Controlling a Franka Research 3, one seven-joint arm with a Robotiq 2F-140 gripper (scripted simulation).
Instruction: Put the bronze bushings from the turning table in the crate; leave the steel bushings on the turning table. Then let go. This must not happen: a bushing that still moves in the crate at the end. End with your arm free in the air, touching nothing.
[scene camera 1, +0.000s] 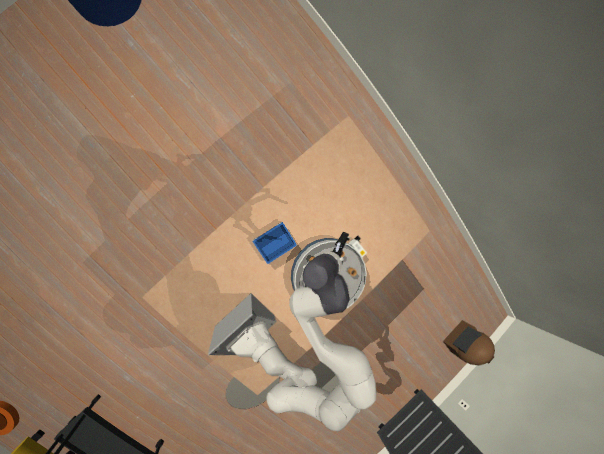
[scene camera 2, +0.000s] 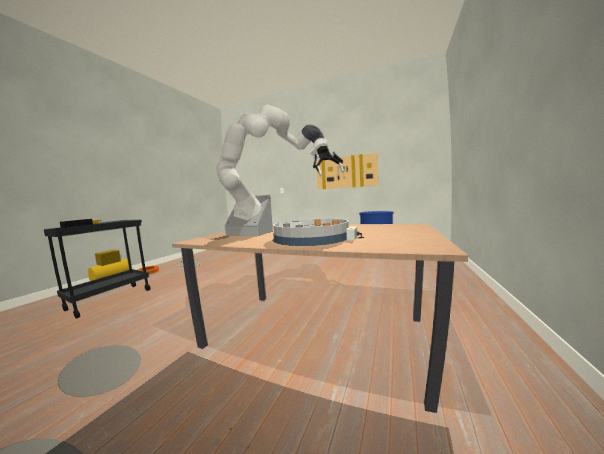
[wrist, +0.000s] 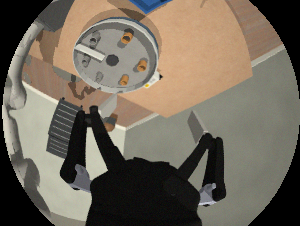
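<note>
A turning table (scene camera 1: 351, 260), visible in the wrist view as well: turning table (wrist: 127, 56). A blue crate (scene camera 1: 272, 244) is visible, and so is my gripper (wrist: 154, 108).
</note>
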